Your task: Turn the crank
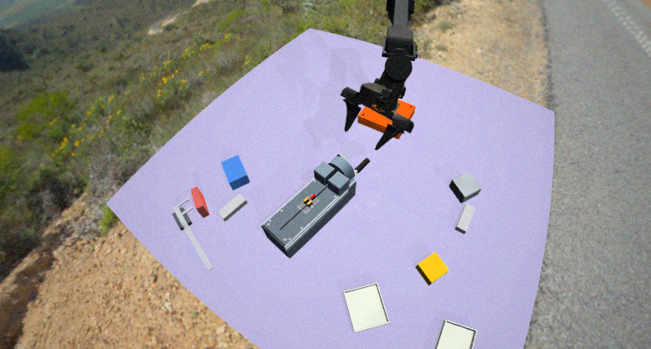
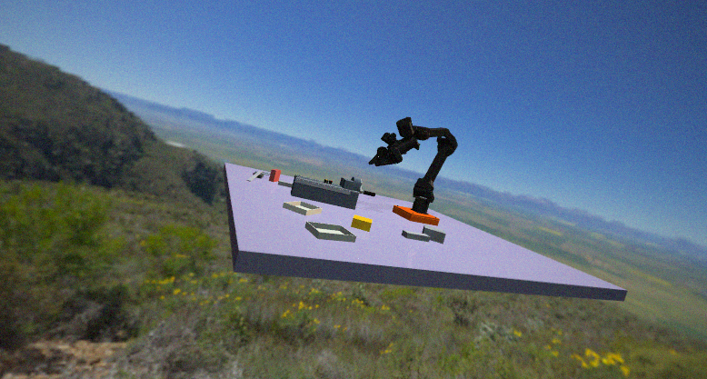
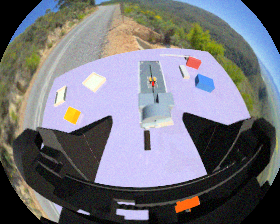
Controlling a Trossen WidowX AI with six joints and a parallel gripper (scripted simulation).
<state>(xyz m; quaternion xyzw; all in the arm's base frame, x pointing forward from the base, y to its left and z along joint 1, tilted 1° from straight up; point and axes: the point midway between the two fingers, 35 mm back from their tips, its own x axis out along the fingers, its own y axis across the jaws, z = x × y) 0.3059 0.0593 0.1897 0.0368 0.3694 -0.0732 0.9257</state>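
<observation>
My gripper tip is 120 mm above the dark crank handle and 20 mm past it. Also, from my gripper tip: red pointer: 140 mm ahead, 110 mm below, 50 mm to the right; then yellow block: 300 mm to the left, 180 mm below, 130 mm ahead; then grey cube: 290 mm to the left, 180 mm below, 150 mm behind.
</observation>
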